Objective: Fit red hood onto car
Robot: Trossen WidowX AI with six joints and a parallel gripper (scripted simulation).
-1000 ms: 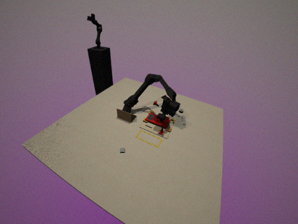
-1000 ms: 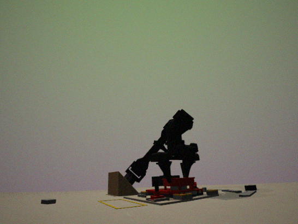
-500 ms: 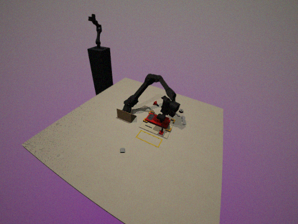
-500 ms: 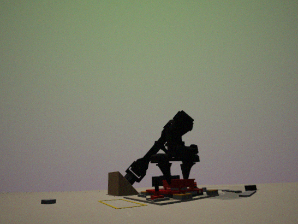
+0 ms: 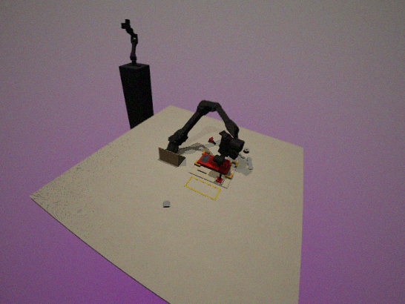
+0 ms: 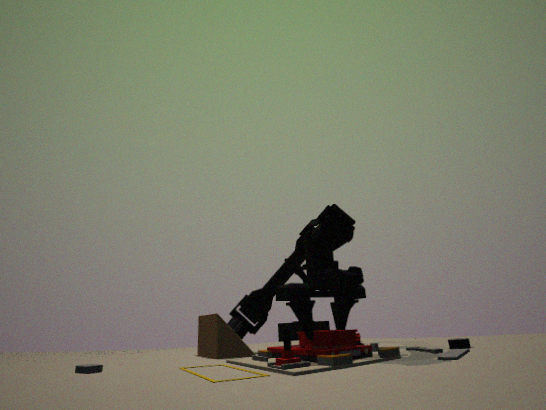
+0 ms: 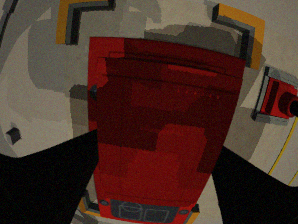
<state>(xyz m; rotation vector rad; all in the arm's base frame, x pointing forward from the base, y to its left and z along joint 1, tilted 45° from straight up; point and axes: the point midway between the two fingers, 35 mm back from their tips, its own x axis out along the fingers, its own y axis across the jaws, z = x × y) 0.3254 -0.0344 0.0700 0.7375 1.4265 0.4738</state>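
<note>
Now: gripper tip right at the red hood. The rest, counted from my gripper tip: grey engine block: 2 cm below, 1 cm to the left.
</note>
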